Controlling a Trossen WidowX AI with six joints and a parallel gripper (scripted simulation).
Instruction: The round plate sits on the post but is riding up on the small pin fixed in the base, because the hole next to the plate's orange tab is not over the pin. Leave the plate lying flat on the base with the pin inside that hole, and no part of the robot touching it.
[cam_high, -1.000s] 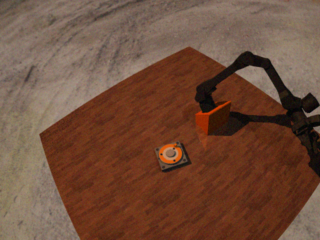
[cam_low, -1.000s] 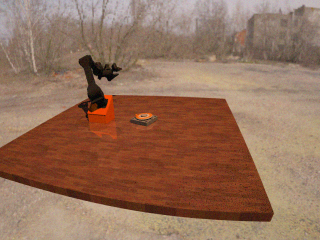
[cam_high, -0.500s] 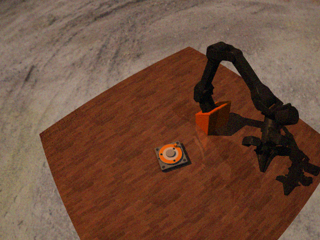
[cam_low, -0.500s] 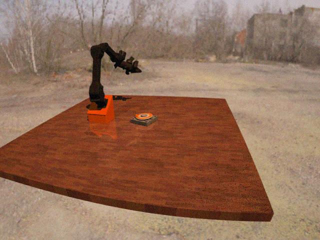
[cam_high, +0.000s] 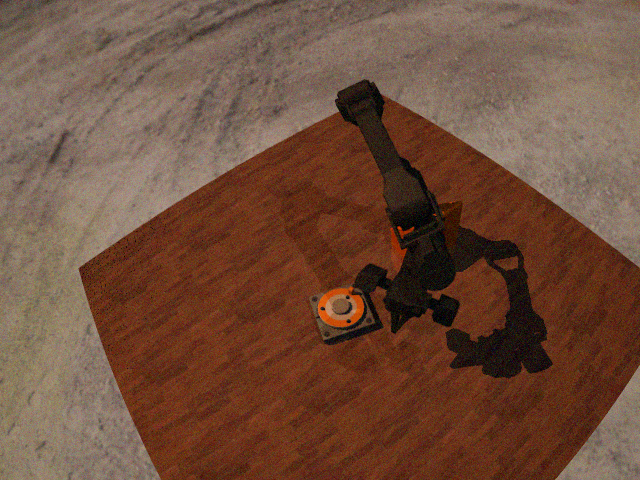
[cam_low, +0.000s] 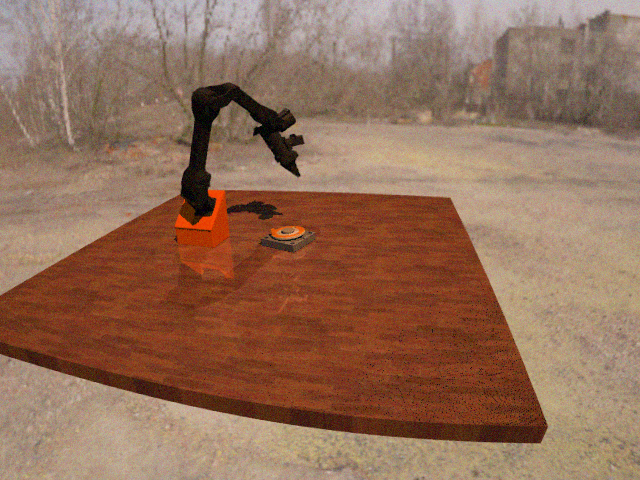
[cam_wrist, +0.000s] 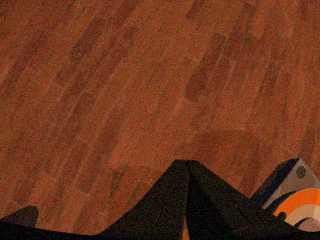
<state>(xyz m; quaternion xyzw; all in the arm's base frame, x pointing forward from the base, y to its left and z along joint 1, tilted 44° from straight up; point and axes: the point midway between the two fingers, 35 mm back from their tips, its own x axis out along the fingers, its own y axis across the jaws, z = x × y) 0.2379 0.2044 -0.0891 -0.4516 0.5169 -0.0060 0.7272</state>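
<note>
Right now my gripper tip is 19 cm to the left of the round plate, 14 cm above it and 1 cm past it. Round my gripper tip: square grey base: 18 cm to the right, 15 cm below, 1 cm ahead.
</note>
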